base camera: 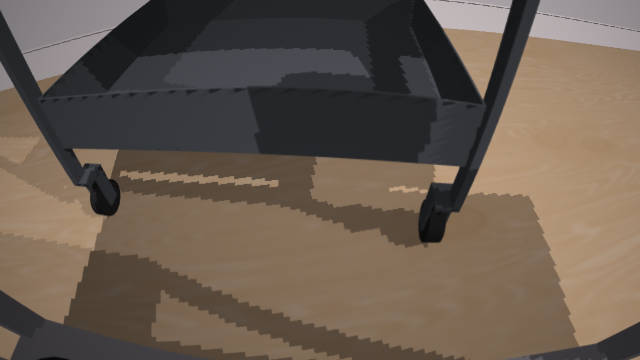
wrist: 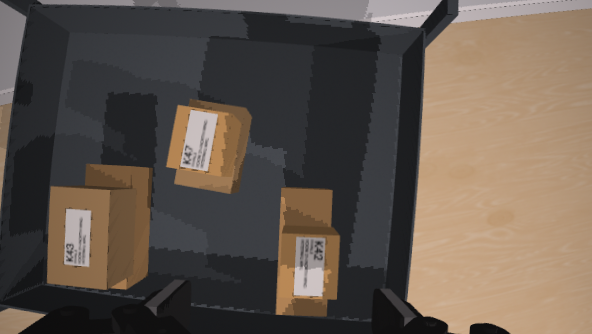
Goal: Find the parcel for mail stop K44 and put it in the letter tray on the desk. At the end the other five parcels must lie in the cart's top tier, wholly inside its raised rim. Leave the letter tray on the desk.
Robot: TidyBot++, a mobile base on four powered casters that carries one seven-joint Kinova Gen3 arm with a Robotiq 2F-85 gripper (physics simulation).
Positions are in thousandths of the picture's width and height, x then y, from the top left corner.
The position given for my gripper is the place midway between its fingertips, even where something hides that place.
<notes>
In view: my gripper (wrist: 476, 918) and a cart (base camera: 615, 246).
The cart is seen too in the wrist view (wrist: 570, 313).
</notes>
